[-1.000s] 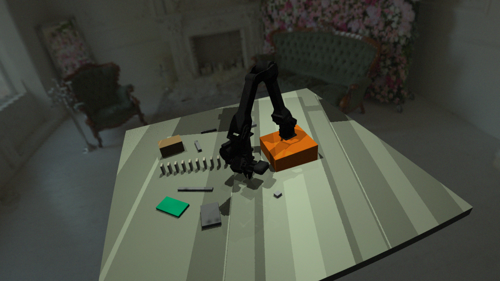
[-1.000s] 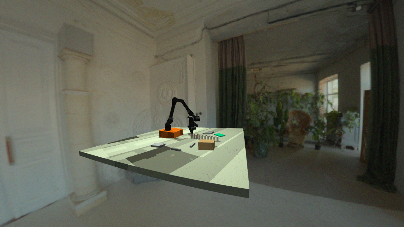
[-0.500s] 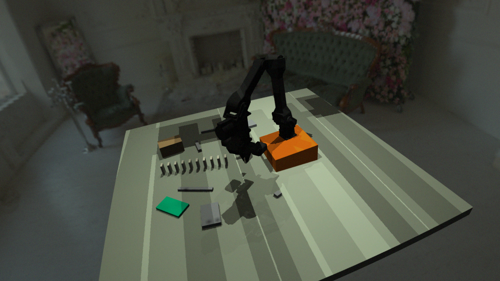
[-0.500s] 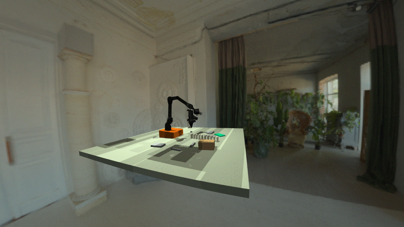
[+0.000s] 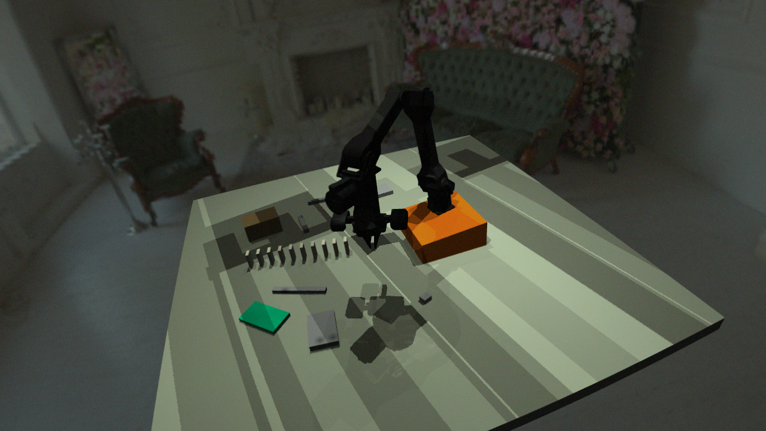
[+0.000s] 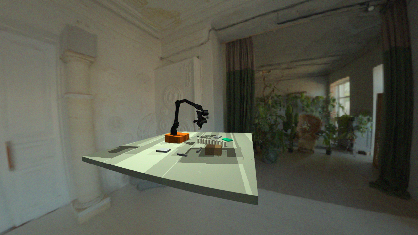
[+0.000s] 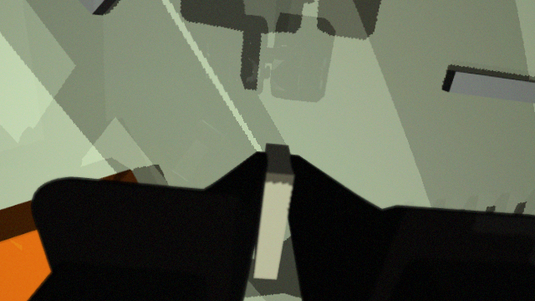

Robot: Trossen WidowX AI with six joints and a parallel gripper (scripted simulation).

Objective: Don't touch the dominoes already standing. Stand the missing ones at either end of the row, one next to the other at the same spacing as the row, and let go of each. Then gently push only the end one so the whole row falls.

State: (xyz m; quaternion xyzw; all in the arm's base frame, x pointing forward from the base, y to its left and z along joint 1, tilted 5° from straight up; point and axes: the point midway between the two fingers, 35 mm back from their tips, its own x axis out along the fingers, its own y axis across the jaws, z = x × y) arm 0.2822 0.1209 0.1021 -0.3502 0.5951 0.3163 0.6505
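The small grey cube lies 7 cm behind my gripper tip, 13 cm to the left of it and 12 cm below it. The rest, counted from my gripper tip: brown box: 21 cm ahead, 47 cm to the right, 9 cm below; green tile: 31 cm ahead, 5 cm to the right, 12 cm below.
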